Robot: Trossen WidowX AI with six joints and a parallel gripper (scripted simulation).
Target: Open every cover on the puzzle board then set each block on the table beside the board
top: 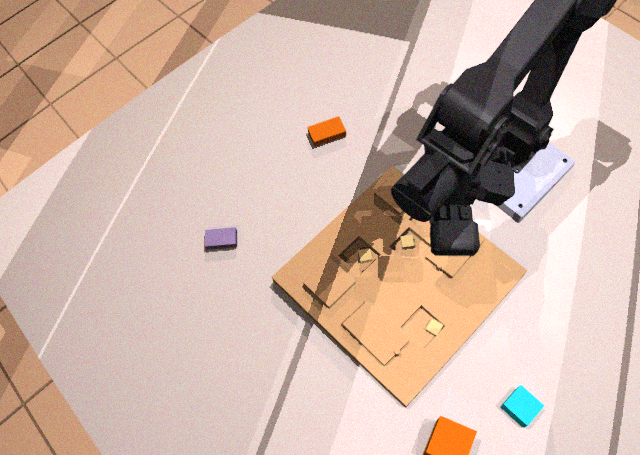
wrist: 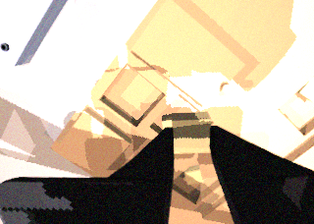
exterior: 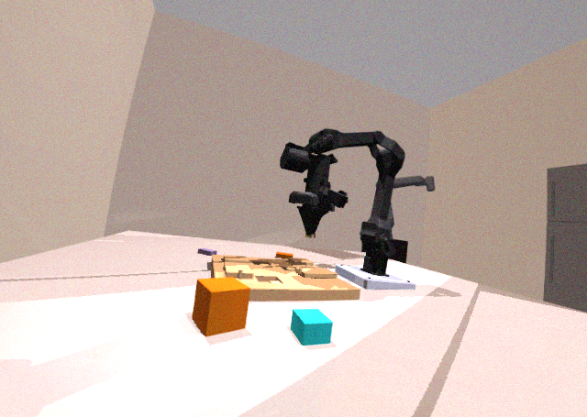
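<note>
Right now my gripper tip is 7 cm short of the tan puzzle board, 3 cm to the left of it and 10 cm above it. The rest, counted from my gripper tip: orange cube: 23 cm ahead, 21 cm to the left, 9 cm below; then flat orange block: 6 cm behind, 30 cm to the right, 11 cm below; then cyan block: 12 cm ahead, 26 cm to the left, 10 cm below.
</note>
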